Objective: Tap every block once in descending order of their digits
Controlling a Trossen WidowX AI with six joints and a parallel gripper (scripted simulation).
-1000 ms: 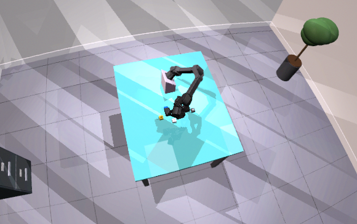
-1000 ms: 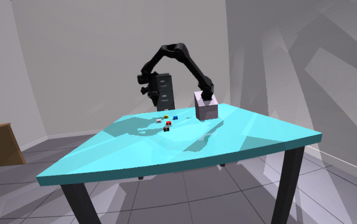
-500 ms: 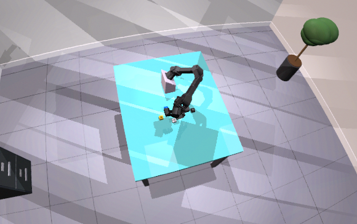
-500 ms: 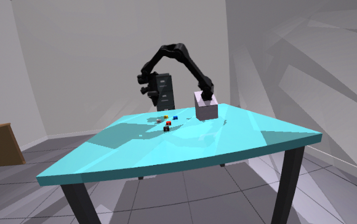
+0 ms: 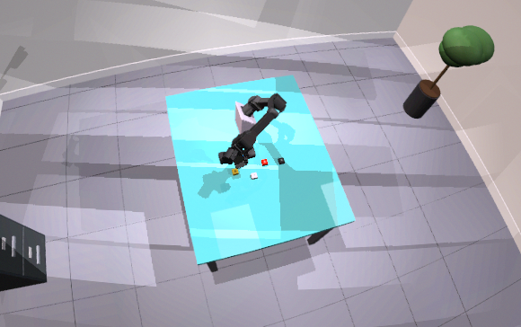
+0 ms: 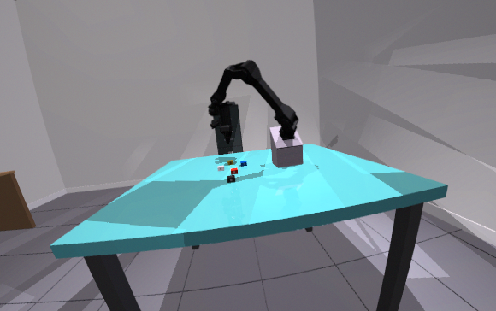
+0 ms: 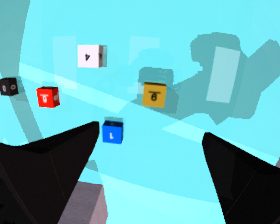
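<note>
Now: gripper tip 110 mm above the yellow block and 10 mm to the left of it. The rest, counted from my gripper tip: blue block (110 mm below, 70 mm behind, 60 mm to the left); white block (110 mm below, 90 mm to the left, 60 mm ahead); red block (180 mm to the left, 110 mm below).
</note>
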